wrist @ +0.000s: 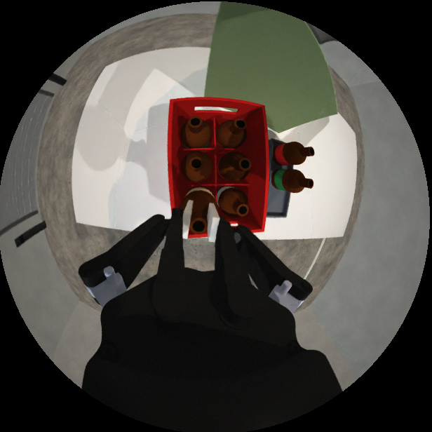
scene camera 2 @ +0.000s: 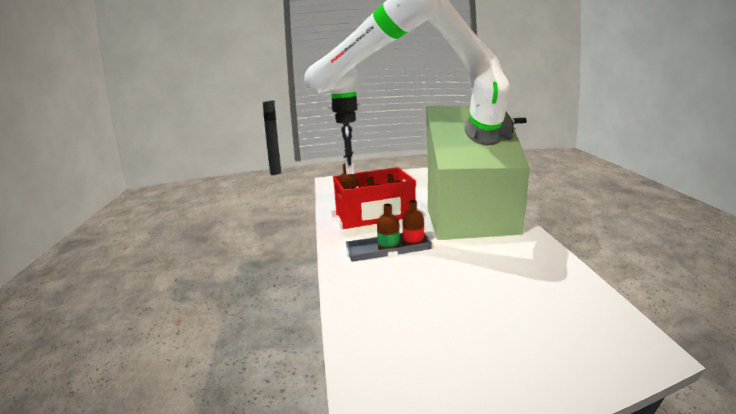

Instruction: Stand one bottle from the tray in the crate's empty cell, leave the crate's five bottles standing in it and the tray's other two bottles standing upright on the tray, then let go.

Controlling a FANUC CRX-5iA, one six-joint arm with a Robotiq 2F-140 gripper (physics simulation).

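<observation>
My gripper is shut on the neck of a brown bottle with a cream label. This bottle is upright, its lower part inside a corner cell of the red crate, its shoulder about at rim height; its base is hidden. Several other brown bottles, such as one in the opposite corner and one beside the held bottle, stand in the other cells. A green-label bottle and a red-label bottle stand upright on the dark tray.
The crate and tray stand close together on the white table. The green block that bears the arm's base is beside them. A dark upright post shows left of the arm in the scene view.
</observation>
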